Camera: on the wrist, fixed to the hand. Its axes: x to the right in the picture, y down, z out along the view.
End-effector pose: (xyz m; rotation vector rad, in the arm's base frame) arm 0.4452 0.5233 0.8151 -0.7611 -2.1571 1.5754
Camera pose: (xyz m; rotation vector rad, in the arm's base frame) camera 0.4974 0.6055 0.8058 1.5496 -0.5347 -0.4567
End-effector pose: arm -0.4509 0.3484 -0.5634 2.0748 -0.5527 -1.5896
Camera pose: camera -0.3635 0.3220 -0.5283 -0.6659 -1.8161 0.3032
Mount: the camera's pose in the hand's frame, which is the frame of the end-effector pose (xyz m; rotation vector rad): 0.0095 0.0389 -0.0892 0.0494 0.4180 -3.1077
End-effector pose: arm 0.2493 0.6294 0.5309 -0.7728 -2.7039 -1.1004
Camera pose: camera 0.2537 0.5961 0.6227 -2.5611 0.6940 0.2228
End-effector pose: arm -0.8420 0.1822 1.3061 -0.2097 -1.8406 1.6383
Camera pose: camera -0.8108 0.2689 1.2734 1.3687 -0.0614 -0.7151
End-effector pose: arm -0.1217 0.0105 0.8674 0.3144 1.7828 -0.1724
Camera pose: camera -0.1948 0.0739 0.8811 2.1122 -0.6169 1.7061
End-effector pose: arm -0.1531 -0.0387 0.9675 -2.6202 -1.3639 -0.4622
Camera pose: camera -0.1340 -0.0780 1.0550 -1.4075 2.5736 0.5535
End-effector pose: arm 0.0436 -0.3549 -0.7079 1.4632 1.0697 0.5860
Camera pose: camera -0.0164 -0.2989 -0.6548 -1.3457 1.9866 -1.4066
